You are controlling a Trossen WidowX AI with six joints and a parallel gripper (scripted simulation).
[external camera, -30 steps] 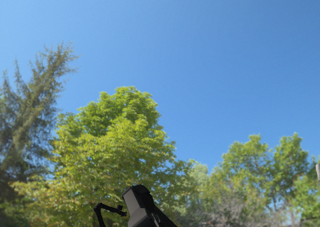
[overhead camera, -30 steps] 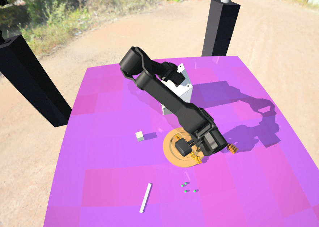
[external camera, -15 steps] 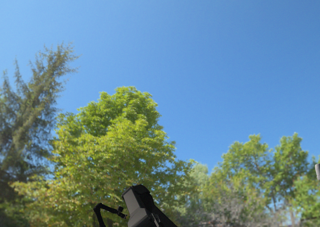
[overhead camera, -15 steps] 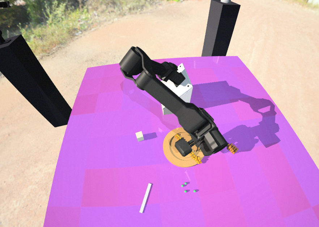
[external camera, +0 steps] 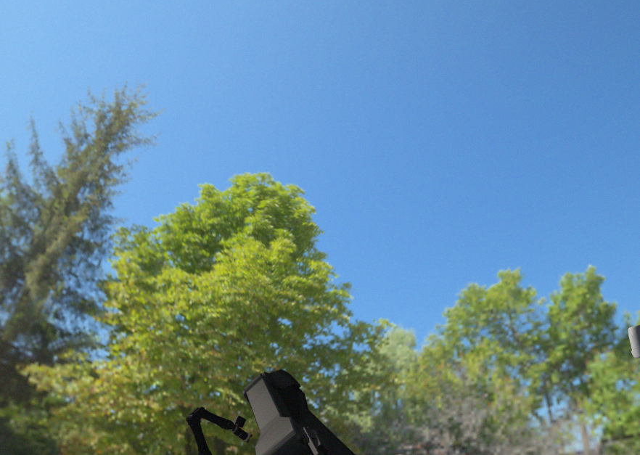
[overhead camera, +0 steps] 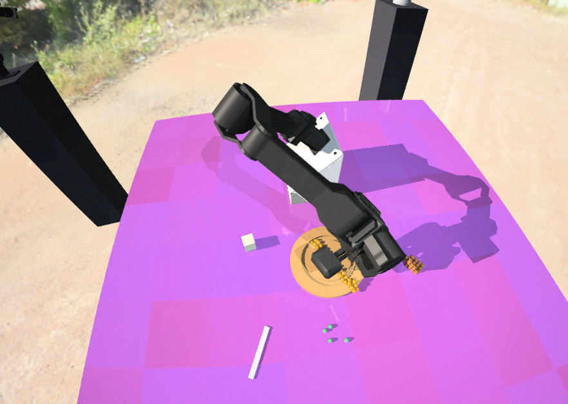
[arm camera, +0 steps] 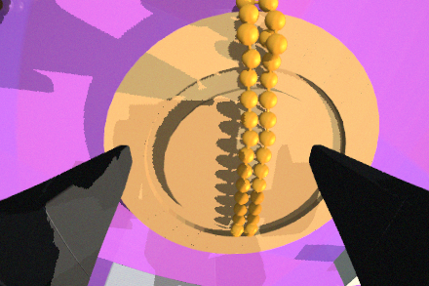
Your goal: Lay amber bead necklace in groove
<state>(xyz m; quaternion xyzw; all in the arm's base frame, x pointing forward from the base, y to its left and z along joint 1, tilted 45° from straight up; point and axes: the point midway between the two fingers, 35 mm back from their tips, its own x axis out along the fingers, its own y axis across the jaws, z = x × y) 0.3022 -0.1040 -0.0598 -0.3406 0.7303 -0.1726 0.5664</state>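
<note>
Now: the round tan bead board 3 cm behind my gripper tip, 3 cm to the right of it and 3 cm below it. From my gripper tip the other things lie so: small cream cube 13 cm behind, 22 cm to the right, 2 cm below; then white bar 15 cm ahead, 25 cm to the right, 4 cm below.
</note>
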